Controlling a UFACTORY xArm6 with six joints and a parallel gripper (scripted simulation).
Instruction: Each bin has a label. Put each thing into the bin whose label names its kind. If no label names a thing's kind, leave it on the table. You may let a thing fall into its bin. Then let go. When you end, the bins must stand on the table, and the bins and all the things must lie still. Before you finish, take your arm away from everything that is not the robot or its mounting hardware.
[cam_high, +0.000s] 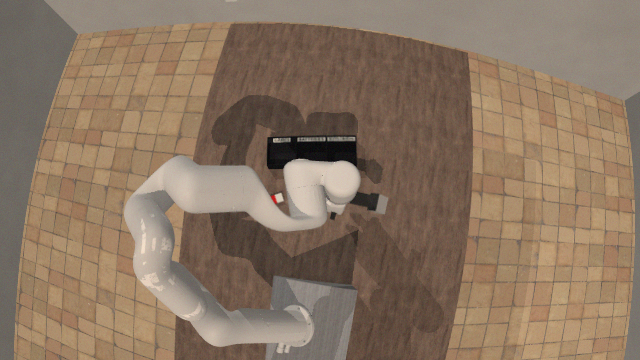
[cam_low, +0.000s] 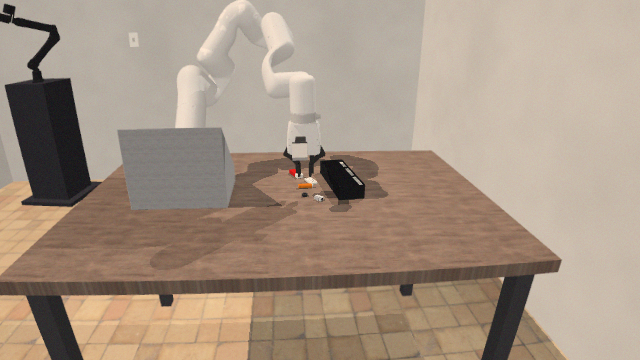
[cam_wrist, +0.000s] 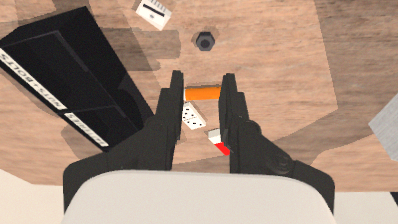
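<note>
Now: the black nut 9 cm below my hand. From my hand the other things lie so: white domino: 1 cm ahead, 12 cm to the left, 9 cm below; then orange battery: 7 cm to the left, 8 cm below; then eraser: 4 cm behind, 18 cm to the left, 8 cm below.
</note>
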